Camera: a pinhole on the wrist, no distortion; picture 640 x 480 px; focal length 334.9 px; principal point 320.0 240.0 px. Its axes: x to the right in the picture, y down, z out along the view. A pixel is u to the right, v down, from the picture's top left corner.
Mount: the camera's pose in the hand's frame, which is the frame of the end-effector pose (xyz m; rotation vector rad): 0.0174 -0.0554 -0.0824 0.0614 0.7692 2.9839
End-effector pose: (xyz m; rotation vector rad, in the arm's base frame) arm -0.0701 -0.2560 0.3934 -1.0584 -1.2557 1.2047
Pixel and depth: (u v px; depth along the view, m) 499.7 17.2 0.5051
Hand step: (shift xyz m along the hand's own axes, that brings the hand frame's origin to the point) -0.2099 0.4998 0.2032
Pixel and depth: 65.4 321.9 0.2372
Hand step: 0.2072 -0.0040 0.1489
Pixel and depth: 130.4 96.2 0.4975
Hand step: 0.3351 0.3518 0.2427
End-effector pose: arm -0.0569 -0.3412 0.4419 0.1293 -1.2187 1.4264
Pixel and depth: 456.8 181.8 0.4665
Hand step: -0.1439 0.2530 0.2909
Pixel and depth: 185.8 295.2 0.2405
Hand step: 0.1245 0.0193 0.1449
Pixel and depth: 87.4 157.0 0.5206
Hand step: 0.4120 0.2837 0.3020
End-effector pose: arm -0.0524 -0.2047 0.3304 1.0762 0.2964 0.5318
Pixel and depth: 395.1 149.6 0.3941
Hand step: -0.0446 0.2333 0.2129
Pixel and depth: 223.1 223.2 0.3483
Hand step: 0.1373 0.1208 0.2114
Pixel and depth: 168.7 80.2 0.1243
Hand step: 0.0829 0.0525 -0.0037
